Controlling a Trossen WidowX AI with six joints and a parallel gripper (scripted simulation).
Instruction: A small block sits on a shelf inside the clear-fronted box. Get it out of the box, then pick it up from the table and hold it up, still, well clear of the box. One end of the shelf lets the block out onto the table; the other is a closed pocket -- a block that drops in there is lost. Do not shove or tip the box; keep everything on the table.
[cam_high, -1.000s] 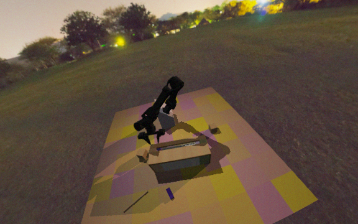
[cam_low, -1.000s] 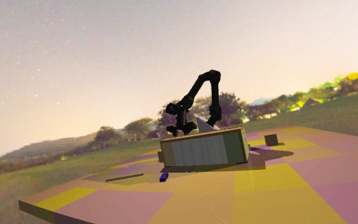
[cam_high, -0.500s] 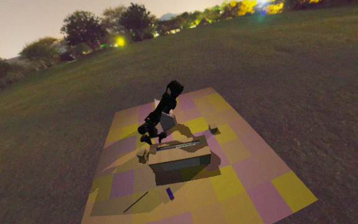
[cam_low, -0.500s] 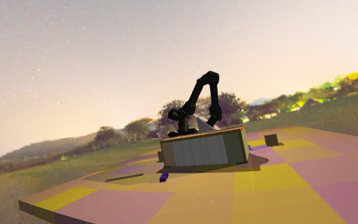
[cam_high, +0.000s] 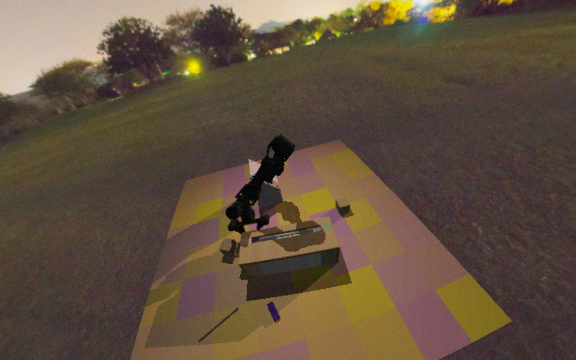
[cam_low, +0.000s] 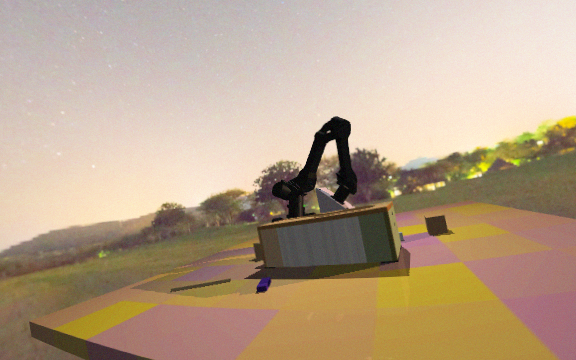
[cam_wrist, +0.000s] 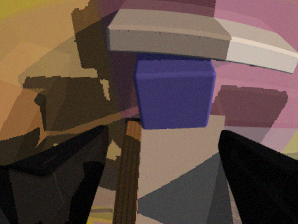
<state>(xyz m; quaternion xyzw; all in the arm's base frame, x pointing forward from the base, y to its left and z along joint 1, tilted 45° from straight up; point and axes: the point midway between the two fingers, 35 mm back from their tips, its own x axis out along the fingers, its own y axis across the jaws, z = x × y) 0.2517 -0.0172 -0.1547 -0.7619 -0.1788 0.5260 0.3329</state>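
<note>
The blue block is 2 cm below my gripper tip and 2 cm behind it. The rest, counted from my gripper tip: tan cube (12 cm to the right, 2 cm ahead, 1 cm below); box (16 cm to the left, 7 cm ahead, 3 cm above).
</note>
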